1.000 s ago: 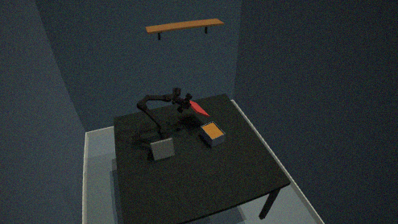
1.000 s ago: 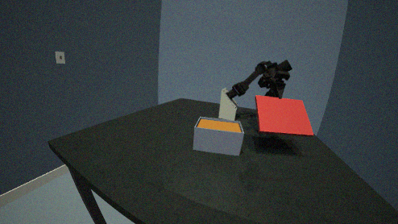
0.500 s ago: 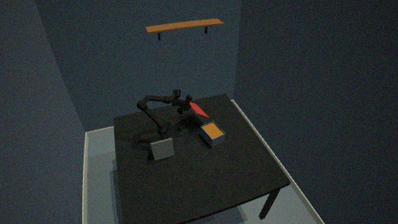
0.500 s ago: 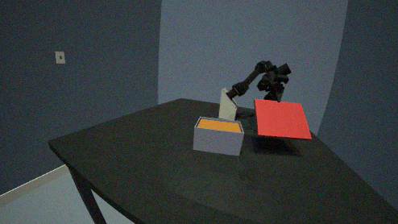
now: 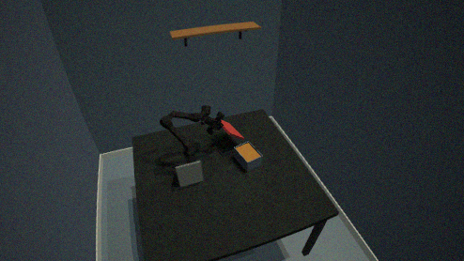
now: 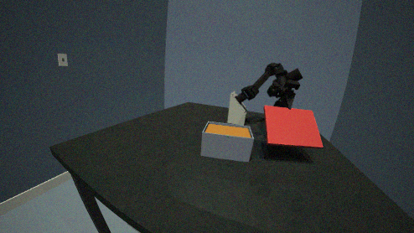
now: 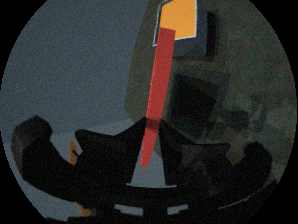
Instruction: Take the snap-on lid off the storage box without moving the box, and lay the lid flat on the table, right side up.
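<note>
Now: the lid 60 mm ahead of my gripper tip, 10 mm to the left of it and 50 mm below it. The rest, counted from my gripper tip: storage box (120 mm ahead, 250 mm to the right, 150 mm below).
</note>
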